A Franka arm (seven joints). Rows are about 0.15 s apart.
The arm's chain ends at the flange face. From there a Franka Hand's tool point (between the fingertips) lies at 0.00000 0.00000 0.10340 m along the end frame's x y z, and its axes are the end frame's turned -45 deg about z.
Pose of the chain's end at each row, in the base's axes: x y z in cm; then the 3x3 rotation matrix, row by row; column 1 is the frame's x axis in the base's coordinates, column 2 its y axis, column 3 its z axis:
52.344 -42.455 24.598; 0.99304 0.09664 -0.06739; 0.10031 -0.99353 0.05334; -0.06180 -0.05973 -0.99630
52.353 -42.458 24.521; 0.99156 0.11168 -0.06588; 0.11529 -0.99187 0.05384; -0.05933 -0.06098 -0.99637
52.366 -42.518 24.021; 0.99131 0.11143 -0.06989; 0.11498 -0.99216 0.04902; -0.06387 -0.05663 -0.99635
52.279 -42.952 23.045; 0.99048 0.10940 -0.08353; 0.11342 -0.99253 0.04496; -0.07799 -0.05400 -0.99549
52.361 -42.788 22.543; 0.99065 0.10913 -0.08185; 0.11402 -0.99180 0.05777; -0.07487 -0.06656 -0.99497
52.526 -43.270 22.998; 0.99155 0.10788 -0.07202; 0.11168 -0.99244 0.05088; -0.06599 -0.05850 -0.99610
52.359 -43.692 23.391; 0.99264 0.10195 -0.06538; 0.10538 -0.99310 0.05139; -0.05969 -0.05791 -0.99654
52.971 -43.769 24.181; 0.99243 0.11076 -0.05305; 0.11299 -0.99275 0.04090; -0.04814 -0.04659 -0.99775
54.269 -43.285 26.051; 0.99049 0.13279 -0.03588; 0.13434 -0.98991 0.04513; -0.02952 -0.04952 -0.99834
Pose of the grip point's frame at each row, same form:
51.647 -41.903 14.296; 0.63385 0.77052 -0.06739; 0.77346 -0.63160 0.05334; -0.00146 -0.08593 -0.99630
51.672 -41.901 14.219; 0.62217 0.78011 -0.06588; 0.78288 -0.61984 0.05384; 0.00117 -0.08507 -0.99637
51.643 -42.011 13.719; 0.62217 0.77975 -0.06989; 0.78287 -0.62026 0.04902; -0.00512 -0.08521 -0.99635
51.415 -42.487 12.752; 0.62302 0.77773 -0.08353; 0.78202 -0.62162 0.04496; -0.01696 -0.09333 -0.99549
51.515 -42.191 12.255; 0.62333 0.77766 -0.08185; 0.78193 -0.62068 0.05777; -0.00588 -0.10001 -0.99497
51.781 -42.744 12.698; 0.62485 0.77741 -0.07202; 0.78073 -0.62279 0.05088; -0.00530 -0.08803 -0.99610
51.683 -43.161 13.087; 0.62981 0.77399 -0.06538; 0.77674 -0.62771 0.05139; -0.00126 -0.08316 -0.99654
52.422 -43.346 13.864; 0.62343 0.78007 -0.05305; 0.78188 -0.62208 0.04090; -0.00110 -0.06698 -0.99775
53.898 -42.818 15.728; 0.60649 0.79428 -0.03588; 0.79496 -0.60498 0.04513; 0.01414 -0.05589 -0.99834

